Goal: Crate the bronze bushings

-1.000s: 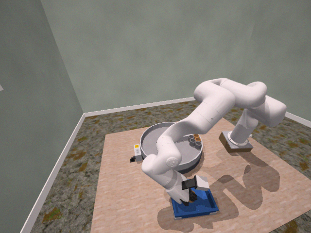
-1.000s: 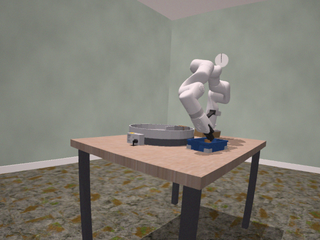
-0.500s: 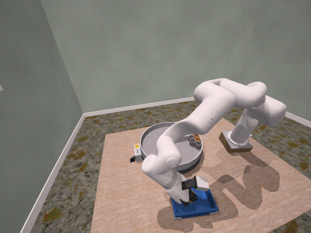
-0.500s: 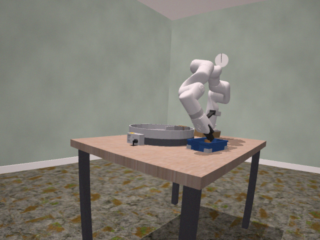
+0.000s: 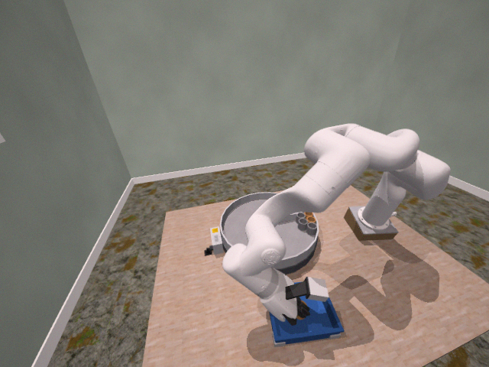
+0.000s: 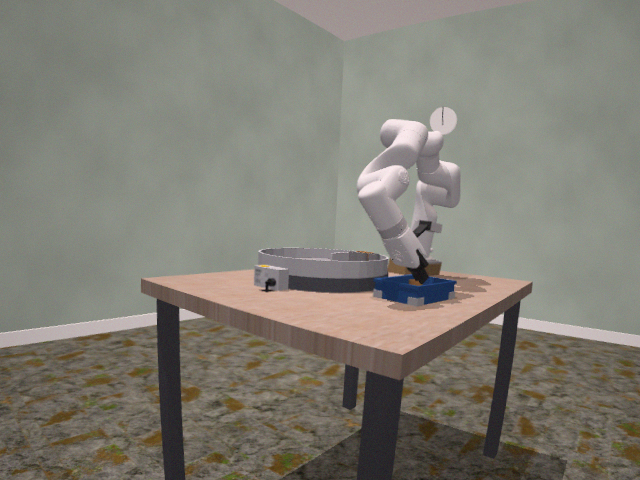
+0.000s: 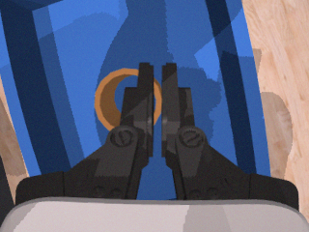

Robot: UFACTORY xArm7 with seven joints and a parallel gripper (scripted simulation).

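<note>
Now: the blue crate 1 cm behind my hand, 2 cm to the right of it and 4 cm below it.
</note>
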